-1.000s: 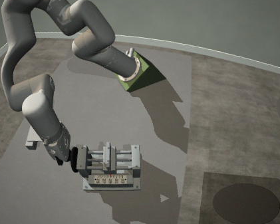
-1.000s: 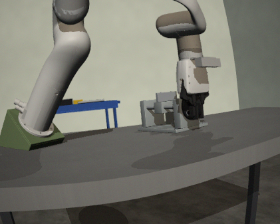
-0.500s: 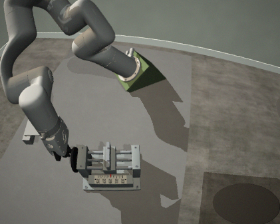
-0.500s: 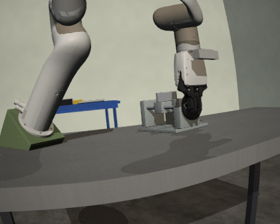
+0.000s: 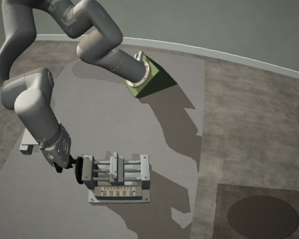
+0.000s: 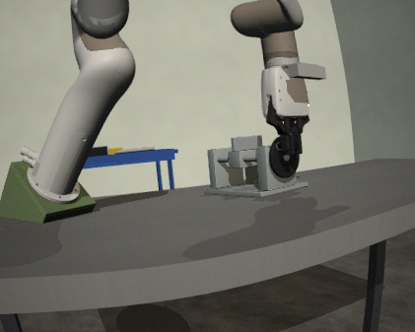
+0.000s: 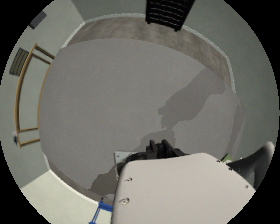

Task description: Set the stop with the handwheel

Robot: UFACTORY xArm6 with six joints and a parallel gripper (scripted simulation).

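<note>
Now: the movable stop 16 cm to the left of my hand, 1 cm below it and 1 cm behind it. From my hand the other things lie so: black handwheel 2 cm to the left, 1 cm below.
</note>
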